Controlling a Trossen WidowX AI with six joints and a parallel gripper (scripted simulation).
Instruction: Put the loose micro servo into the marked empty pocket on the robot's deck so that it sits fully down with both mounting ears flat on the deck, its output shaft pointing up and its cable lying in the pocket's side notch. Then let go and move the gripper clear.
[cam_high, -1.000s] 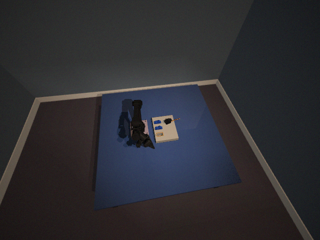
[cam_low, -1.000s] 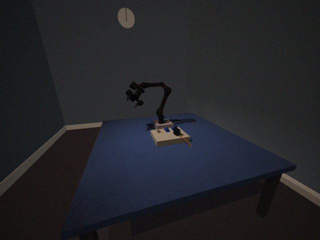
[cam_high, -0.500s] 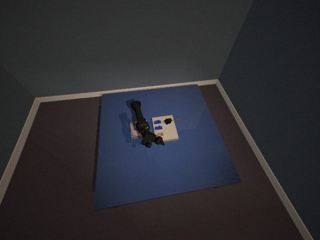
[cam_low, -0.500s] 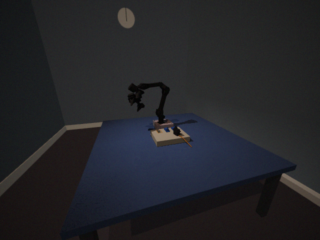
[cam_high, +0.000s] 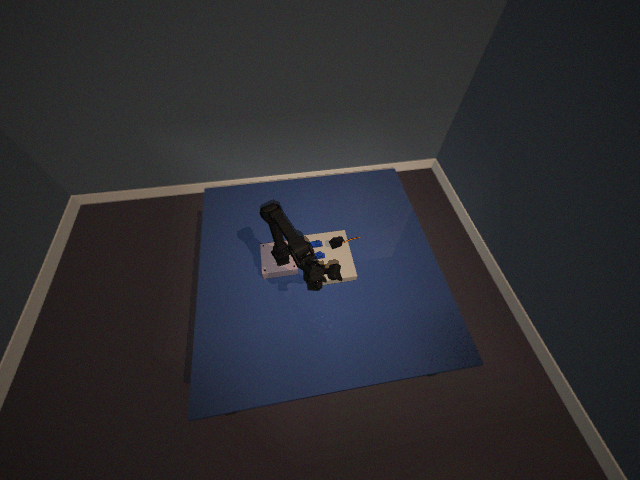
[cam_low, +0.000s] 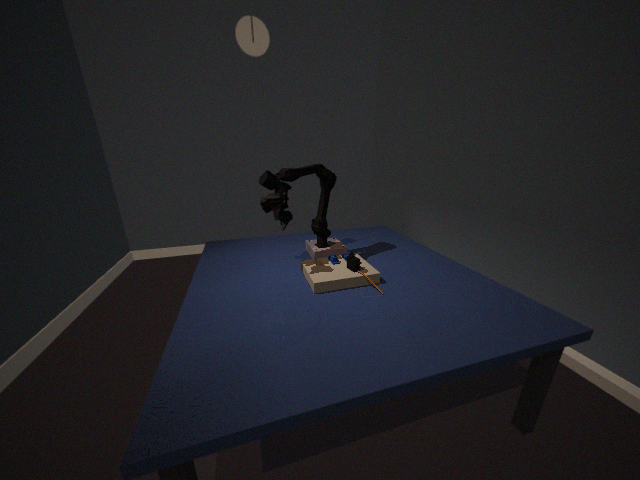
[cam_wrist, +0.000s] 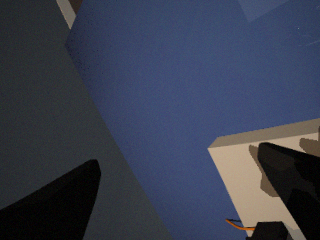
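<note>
Now: gripper tip 120 mm short of the beige deck, 240 mm to the right of it and 230 mm above it.
</note>
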